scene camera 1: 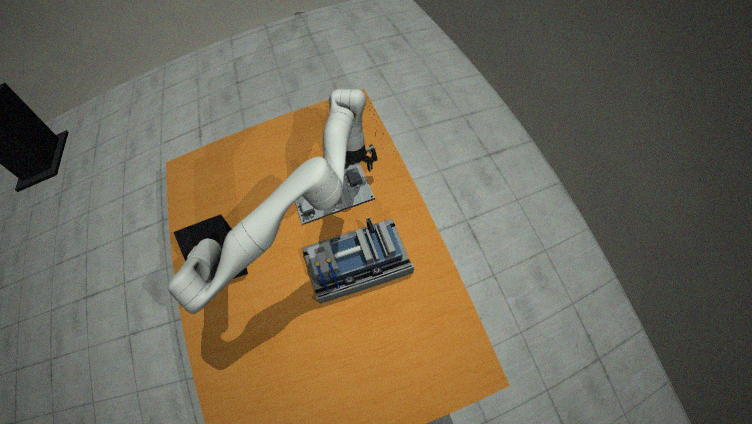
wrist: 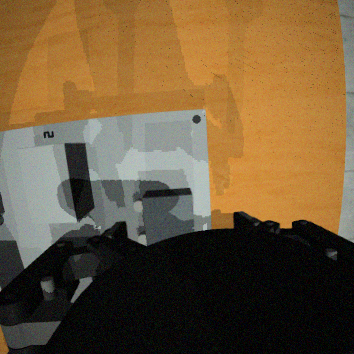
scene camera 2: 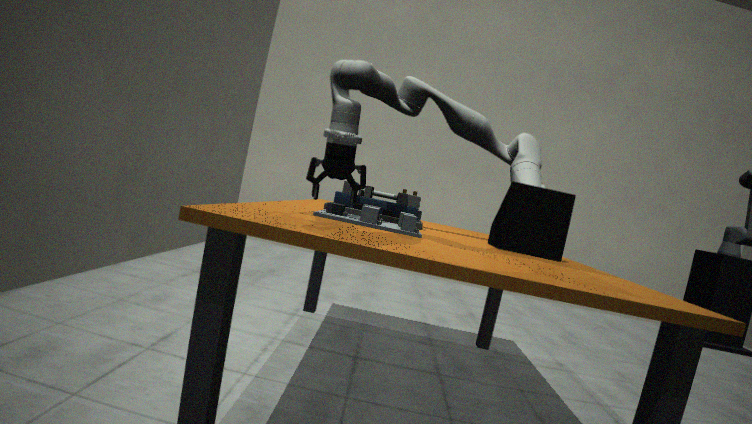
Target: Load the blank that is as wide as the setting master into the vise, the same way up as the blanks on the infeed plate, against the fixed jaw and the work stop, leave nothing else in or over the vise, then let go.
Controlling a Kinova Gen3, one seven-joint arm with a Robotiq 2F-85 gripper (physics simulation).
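Places are measured from the arm's base along level axes (x right, y ahead, z up), in centimetres.
Where they show: gripper, fingertip midpoint: [scene camera 1: 356, 173] [wrist: 180, 228] [scene camera 2: 333, 202]; arm's base, link origin: [scene camera 1: 209, 252] [scene camera 2: 528, 212].
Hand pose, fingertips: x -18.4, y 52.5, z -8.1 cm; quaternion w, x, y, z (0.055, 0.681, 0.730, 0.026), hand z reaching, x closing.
Things, the pixels of their centre, and the offset from my fingertips. "spot": a spot on its surface instead.
- dark grey blank, body centre: [wrist: 169, 222] [scene camera 2: 335, 208] [scene camera 1: 354, 177] dx +0.1, dy -0.9, dz -1.5 cm
- pale-topped blank, body centre: [wrist: 58, 181] [scene camera 2: 369, 214] dx -3.6, dy -10.2, dz -0.9 cm
- blue vise, body centre: [scene camera 1: 355, 255] [scene camera 2: 377, 202] dx +29.1, dy -7.9, dz +1.4 cm
- dark upright piece, surface spot: [scene camera 1: 370, 225] spot: dx +23.2, dy -1.3, dz +6.1 cm
My gripper [scene camera 1: 370, 158] [scene camera 2: 335, 198] [wrist: 180, 228] is open and empty, pointing down over the end of the infeed plate [scene camera 1: 364, 197] [scene camera 2: 400, 229] [wrist: 170, 120] marked with a dark dot. A dark grey blank [scene camera 1: 353, 178] [wrist: 167, 216] lies at that end, near one finger in the wrist view. A pale-topped blank [wrist: 37, 187] lies beside it; a lighter blank [scene camera 1: 307, 206] [scene camera 2: 409, 221] is at the other end. The arm hides part of the plate. The blue vise [scene camera 1: 344, 259] [scene camera 2: 342, 198] has grey jaws and a dark upright piece [scene camera 1: 370, 225]. I cannot tell which piece is the setting master.
The black robot base block [scene camera 1: 202, 231] [scene camera 2: 531, 221] stands on the orange table [scene camera 1: 337, 358] [scene camera 2: 463, 273]. Gold-topped posts with blue lines [scene camera 1: 329, 260] stand at one vise end. The table edge is close behind the gripper. A black stand [scene camera 1: 26, 139] [scene camera 2: 708, 284] is off the table.
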